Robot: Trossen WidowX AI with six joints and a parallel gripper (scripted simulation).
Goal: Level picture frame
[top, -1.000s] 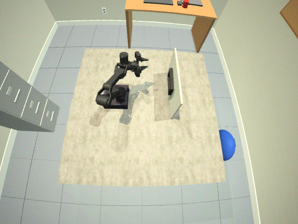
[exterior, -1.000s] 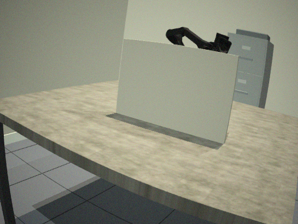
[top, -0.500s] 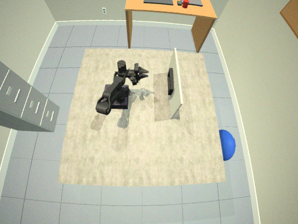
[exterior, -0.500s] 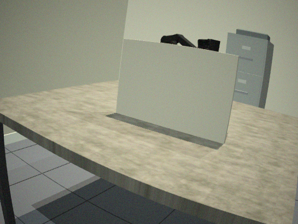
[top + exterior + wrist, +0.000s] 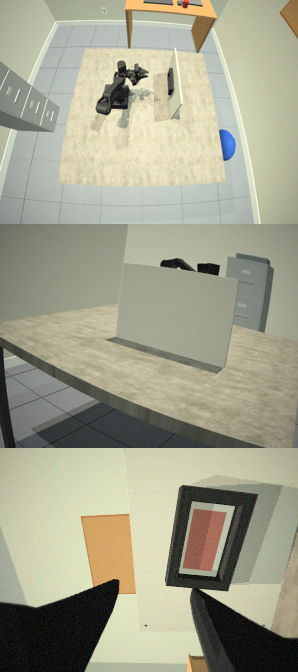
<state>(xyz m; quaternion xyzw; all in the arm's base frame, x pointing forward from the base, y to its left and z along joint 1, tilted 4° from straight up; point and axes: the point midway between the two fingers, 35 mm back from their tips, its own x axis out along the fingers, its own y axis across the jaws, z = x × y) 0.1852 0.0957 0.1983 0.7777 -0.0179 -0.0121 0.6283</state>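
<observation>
Now: gripper tip 190 mm short of the picture frame and 90 mm above it. From my gripper tip the other things lie so: wall panel 200 mm ahead, 110 mm below, 20 mm to the right.
</observation>
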